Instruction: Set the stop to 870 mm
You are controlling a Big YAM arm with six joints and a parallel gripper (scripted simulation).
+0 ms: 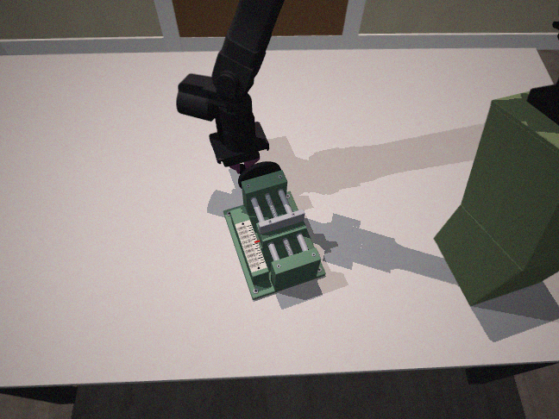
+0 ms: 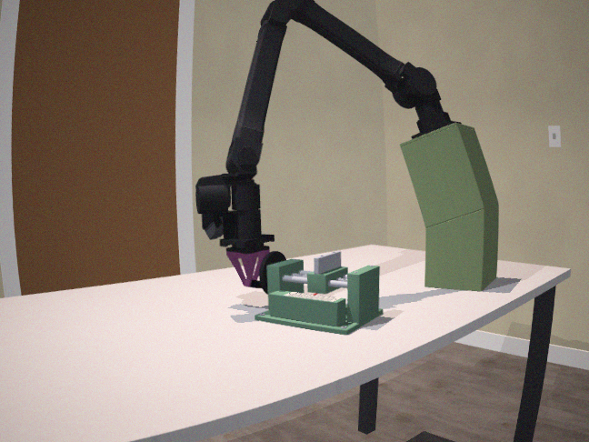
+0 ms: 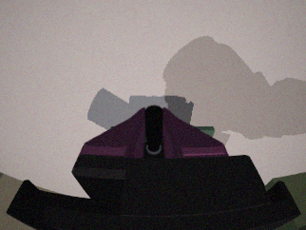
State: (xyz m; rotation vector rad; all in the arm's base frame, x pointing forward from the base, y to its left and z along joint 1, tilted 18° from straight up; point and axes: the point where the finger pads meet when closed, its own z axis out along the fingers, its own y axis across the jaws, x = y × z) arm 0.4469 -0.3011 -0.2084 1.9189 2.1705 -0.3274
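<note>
Now: the black handwheel handle 1 cm to the left of my hand. The rest, counted from my hand: grey stop carriage 3 cm behind, 17 cm to the left, 3 cm above; black handwheel 1 cm behind, 3 cm to the left.
</note>
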